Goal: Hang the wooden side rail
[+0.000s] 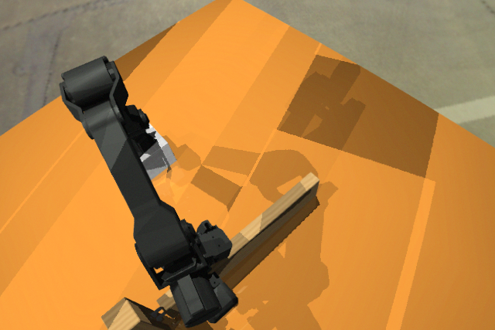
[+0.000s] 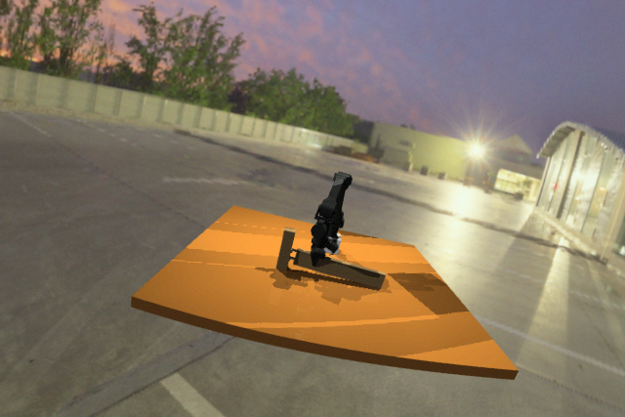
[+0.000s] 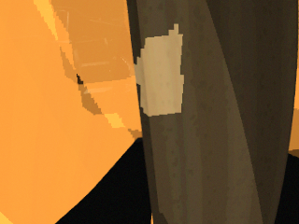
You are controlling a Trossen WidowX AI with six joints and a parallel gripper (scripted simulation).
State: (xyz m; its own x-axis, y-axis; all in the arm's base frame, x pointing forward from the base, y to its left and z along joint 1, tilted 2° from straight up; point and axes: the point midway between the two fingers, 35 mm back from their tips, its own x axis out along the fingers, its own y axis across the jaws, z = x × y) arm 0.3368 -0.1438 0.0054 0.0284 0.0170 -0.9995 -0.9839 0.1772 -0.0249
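My gripper tip is 13 cm to the left of the headboard post, 4 cm below it and 2 cm past it.
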